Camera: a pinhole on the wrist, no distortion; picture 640 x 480 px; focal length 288.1 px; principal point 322.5 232.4 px. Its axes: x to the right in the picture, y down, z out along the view. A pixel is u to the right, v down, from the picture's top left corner.
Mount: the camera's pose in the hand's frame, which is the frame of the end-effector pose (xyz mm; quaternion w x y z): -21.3 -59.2 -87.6 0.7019 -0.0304 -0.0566 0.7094
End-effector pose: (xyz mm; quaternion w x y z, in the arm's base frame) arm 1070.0 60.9 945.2 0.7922 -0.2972 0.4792 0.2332
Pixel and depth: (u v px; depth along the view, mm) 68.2 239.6 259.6
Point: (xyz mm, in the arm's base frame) 1340.3 -45.2 1128.3
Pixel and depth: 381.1 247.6 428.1
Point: 1229.8 295.2 1152.5
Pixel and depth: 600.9 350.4 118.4
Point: 1017.6 109.0 1019.7
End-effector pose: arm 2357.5 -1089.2 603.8 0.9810 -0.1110 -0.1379 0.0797
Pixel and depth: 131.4 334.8 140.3
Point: 2282.9 -1249.2 659.1
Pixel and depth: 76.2 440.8 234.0
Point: 2153.4 -1365.9 723.0
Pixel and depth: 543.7 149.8 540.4
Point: 2233.9 -659.6 990.8
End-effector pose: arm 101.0 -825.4 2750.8 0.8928 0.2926 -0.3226 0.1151
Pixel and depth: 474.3 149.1 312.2
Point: -36.4 -892.0 2959.4
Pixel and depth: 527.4 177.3 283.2
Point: -60.1 -843.4 2935.4
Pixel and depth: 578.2 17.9 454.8
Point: -48.3 -807.0 3322.4
